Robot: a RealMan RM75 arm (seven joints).
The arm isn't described. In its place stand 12 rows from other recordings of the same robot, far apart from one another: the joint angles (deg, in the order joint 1, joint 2, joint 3, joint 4, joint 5, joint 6, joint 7), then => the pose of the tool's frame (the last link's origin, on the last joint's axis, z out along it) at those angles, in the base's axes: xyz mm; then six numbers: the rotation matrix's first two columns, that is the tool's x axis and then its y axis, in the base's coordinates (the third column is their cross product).
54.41, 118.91, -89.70, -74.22, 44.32, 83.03, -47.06 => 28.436, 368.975, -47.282, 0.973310, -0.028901, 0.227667, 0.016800, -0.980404, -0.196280
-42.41, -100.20, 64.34, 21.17, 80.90, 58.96, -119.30 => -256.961, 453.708, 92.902, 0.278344, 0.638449, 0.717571, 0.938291, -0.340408, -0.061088
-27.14, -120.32, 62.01, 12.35, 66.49, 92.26, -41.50 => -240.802, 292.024, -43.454, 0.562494, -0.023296, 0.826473, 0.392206, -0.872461, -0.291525
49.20, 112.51, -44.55, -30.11, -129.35, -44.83, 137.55 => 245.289, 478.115, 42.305, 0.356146, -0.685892, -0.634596, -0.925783, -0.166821, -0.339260
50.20, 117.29, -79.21, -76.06, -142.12, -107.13, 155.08 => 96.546, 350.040, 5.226, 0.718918, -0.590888, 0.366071, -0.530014, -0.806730, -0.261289
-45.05, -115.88, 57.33, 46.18, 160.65, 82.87, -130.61 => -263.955, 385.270, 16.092, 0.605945, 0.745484, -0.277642, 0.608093, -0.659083, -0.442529
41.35, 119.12, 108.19, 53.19, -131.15, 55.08, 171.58 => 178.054, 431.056, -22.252, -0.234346, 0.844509, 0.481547, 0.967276, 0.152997, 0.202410
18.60, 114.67, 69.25, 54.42, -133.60, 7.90, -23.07 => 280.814, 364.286, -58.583, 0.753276, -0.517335, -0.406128, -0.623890, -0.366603, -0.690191
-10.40, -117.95, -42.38, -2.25, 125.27, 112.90, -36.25 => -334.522, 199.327, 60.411, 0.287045, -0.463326, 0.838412, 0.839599, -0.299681, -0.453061
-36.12, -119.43, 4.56, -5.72, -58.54, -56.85, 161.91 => -282.278, 323.906, -109.841, 0.907021, 0.092430, 0.410816, 0.330692, -0.760333, -0.559050
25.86, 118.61, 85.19, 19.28, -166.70, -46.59, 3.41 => 322.258, 377.823, 0.835, 0.804445, -0.048541, -0.592041, -0.593400, -0.111457, -0.797153
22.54, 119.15, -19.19, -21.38, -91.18, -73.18, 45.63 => 352.729, 319.021, 35.080, 0.697565, -0.081030, -0.711926, -0.675558, -0.405514, -0.615776
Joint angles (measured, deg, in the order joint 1, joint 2, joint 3, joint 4, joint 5, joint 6, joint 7), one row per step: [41.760 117.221 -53.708 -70.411 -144.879 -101.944 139.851]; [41.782 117.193 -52.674 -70.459 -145.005 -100.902 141.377]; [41.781 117.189 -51.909 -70.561 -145.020 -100.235 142.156]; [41.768 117.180 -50.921 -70.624 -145.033 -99.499 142.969]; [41.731 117.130 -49.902 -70.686 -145.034 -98.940 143.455]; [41.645 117.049 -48.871 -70.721 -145.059 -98.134 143.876]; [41.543 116.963 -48.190 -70.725 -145.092 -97.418 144.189]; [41.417 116.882 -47.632 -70.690 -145.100 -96.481 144.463]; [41.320 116.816 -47.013 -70.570 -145.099 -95.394 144.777]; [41.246 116.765 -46.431 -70.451 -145.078 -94.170 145.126]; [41.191 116.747 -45.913 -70.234 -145.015 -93.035 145.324]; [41.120 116.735 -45.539 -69.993 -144.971 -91.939 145.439]
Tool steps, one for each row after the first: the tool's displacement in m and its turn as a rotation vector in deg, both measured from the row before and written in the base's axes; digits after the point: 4 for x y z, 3 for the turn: [0.0011 0.0034 0.0033 2.110 0.725 -1.681]; [0.0006 0.0022 0.0025 1.403 0.561 -0.878]; [0.0011 0.0024 0.0030 1.598 0.717 -1.040]; [0.0014 0.0019 0.0033 1.400 0.652 -0.805]; [0.0020 0.0023 0.0037 1.639 0.599 -0.780]; [0.0018 0.0018 0.0028 1.278 0.362 -0.580]; [0.0019 0.0022 0.0026 1.374 0.303 -0.488]; [0.0020 0.0025 0.0026 1.501 0.384 -0.551]; [0.0017 0.0028 0.0026 1.608 0.393 -0.514]; [0.0016 0.0025 0.0018 1.360 0.398 -0.393]; [0.0016 0.0022 0.0014 1.189 0.277 -0.304]
